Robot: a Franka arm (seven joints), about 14 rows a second.
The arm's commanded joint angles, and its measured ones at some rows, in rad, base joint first. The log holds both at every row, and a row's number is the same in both.
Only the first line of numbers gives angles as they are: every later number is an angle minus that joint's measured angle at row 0.
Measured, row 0:
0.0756, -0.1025, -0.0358, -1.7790, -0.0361, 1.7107, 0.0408
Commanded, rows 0 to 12:
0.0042, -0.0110, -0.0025, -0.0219, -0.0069, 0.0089, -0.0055
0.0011, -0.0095, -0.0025, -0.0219, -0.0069, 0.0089, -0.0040
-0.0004, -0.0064, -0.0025, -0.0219, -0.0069, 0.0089, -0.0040
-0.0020, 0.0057, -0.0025, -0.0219, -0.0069, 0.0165, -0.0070
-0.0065, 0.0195, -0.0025, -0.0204, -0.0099, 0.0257, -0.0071
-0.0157, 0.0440, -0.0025, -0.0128, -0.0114, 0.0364, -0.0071
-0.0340, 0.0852, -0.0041, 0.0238, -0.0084, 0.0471, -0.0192
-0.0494, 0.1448, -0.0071, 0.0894, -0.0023, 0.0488, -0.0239
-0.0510, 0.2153, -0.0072, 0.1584, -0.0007, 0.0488, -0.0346
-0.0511, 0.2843, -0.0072, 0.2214, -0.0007, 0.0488, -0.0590
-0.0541, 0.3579, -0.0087, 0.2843, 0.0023, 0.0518, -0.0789
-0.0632, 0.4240, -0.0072, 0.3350, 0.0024, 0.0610, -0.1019
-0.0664, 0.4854, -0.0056, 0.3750, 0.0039, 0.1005, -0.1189
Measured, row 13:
-0.0549, 0.3163, -0.0088, 0.2085, -0.0006, 0.0890, -0.0655
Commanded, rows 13 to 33:
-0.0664, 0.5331, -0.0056, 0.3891, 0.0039, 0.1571, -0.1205
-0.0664, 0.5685, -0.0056, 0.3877, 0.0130, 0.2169, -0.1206
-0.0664, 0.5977, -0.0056, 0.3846, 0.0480, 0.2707, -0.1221
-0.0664, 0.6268, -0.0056, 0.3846, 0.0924, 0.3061, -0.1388
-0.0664, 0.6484, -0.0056, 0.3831, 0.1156, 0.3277, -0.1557
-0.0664, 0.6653, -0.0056, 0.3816, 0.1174, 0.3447, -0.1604
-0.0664, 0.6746, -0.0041, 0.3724, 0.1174, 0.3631, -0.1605
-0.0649, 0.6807, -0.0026, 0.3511, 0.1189, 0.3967, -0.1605
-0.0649, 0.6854, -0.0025, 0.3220, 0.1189, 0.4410, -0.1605
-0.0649, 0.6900, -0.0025, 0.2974, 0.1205, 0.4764, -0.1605
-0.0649, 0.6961, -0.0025, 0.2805, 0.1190, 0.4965, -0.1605
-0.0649, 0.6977, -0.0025, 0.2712, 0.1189, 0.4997, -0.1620
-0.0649, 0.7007, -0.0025, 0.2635, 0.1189, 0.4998, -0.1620
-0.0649, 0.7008, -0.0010, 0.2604, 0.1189, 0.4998, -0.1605
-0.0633, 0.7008, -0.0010, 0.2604, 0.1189, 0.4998, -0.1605
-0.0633, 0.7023, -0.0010, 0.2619, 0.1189, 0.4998, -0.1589
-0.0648, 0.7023, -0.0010, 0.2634, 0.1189, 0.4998, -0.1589
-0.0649, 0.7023, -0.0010, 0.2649, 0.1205, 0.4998, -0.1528
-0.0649, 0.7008, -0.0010, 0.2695, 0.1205, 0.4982, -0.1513
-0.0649, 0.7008, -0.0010, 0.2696, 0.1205, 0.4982, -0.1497
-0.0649, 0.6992, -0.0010, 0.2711, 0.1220, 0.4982, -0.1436
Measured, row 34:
-0.0597, 0.7116, -0.0059, 0.2751, 0.0921, 0.4887, -0.1283
